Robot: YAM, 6 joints.
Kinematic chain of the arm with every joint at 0, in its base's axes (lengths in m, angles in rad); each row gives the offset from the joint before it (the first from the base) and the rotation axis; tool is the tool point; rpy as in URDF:
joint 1: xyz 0 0 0.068 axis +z
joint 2: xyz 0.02 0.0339 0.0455 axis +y
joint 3: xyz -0.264 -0.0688 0 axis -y
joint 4: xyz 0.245 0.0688 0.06 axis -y
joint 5: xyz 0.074 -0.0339 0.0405 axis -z
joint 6: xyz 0.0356 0 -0.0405 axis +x
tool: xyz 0 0 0 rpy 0 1.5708 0
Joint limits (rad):
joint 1: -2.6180..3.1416
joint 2: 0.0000..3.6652
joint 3: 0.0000..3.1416
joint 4: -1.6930..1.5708
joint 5: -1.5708..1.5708
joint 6: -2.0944..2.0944
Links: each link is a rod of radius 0.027 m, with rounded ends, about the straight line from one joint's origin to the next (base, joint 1, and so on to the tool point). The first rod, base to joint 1, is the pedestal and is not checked.
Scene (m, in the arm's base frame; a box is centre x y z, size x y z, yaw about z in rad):
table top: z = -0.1
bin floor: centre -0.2 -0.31 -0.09 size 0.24 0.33 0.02 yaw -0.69
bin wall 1: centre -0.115 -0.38 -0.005 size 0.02 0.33 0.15 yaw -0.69
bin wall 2: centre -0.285 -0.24 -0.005 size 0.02 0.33 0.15 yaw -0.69
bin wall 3: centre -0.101 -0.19 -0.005 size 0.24 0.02 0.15 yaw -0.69
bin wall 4: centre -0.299 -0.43 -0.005 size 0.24 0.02 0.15 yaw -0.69
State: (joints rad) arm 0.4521 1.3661 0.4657 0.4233 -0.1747 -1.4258
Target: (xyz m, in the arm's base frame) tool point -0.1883 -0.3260 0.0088
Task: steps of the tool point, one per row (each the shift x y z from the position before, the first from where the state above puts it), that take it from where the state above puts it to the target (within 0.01 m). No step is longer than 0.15 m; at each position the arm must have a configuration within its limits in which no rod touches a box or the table.
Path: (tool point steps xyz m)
1: 0.0369 -0.0685 0.0011
2: 0.0163 -0.0797 0.0004
3: -0.0077 -0.0845 -0.0003
4: -0.0329 -0.0821 -0.0010
5: -0.0574 -0.0718 -0.0017
6: -0.0784 -0.0543 -0.0024
7: -0.0941 -0.0307 -0.0031
8: -0.1023 -0.0024 -0.0038
9: -0.1021 0.0278 -0.0045
10: -0.0035 -0.0062 -0.0708
11: 0.0035 0.0062 -0.0723

